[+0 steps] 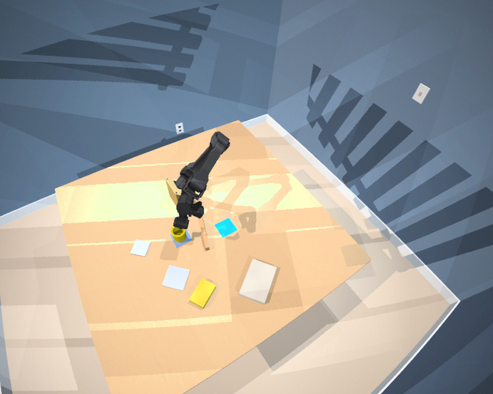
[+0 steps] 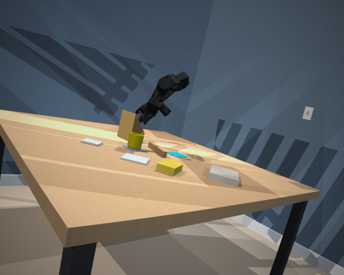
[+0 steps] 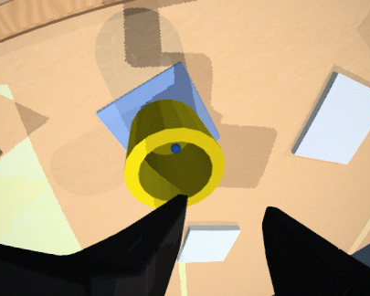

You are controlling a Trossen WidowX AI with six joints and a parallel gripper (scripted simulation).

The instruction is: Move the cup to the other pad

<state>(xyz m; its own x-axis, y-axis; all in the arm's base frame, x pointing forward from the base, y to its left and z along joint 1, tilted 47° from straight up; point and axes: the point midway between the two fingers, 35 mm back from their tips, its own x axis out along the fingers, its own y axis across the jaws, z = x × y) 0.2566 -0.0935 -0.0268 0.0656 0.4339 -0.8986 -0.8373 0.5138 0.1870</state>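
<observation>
Now: the yellow cup 30 mm behind my gripper tip, 20 mm to the right of it and 100 mm below it. Also, from my gripper tip: blue marble 20 mm behind, 30 mm to the right, 120 mm below; wooden bar 10 mm ahead, 100 mm to the left, 130 mm below; cyan pad 40 mm ahead, 210 mm to the left, 140 mm below.
</observation>
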